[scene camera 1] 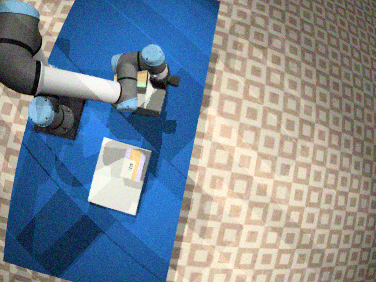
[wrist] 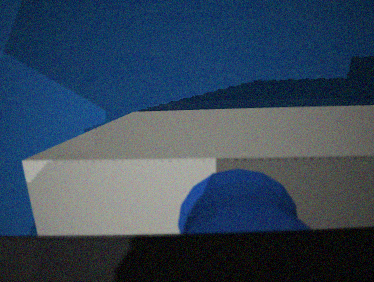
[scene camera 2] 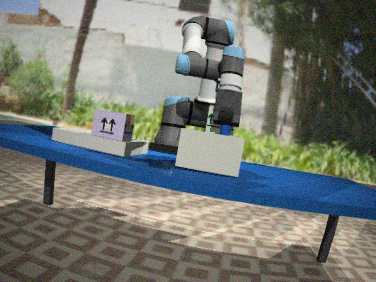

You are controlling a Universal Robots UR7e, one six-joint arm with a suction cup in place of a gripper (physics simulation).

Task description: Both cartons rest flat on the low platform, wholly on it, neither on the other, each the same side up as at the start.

low white platform: scene camera 1; scene camera 2; not seen in the wrist view (out of frame)
same spot on low white platform: (scene camera 1: 108,189) = (scene camera 2: 88,131)
